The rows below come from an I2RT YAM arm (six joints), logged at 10 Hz.
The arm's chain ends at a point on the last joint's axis. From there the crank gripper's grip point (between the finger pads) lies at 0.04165 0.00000 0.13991 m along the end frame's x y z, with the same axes.
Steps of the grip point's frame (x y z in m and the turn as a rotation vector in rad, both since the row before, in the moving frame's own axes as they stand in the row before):
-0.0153, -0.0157, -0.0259, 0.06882, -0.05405, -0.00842
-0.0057, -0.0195, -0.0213, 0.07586, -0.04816, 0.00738
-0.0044, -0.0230, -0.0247, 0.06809, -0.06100, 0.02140
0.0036, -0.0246, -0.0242, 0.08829, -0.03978, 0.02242
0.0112, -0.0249, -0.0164, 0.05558, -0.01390, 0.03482
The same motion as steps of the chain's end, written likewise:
-0.0076, -0.0057, -0.0276, 0.06882, -0.05405, -0.00842
0.0010, -0.0091, -0.0228, 0.07586, -0.04816, 0.00738
0.0041, -0.0142, -0.0267, 0.06809, -0.06100, 0.02140
0.0091, -0.0131, -0.0252, 0.08829, -0.03978, 0.02242
0.0130, -0.0185, -0.0168, 0.05558, -0.01390, 0.03482

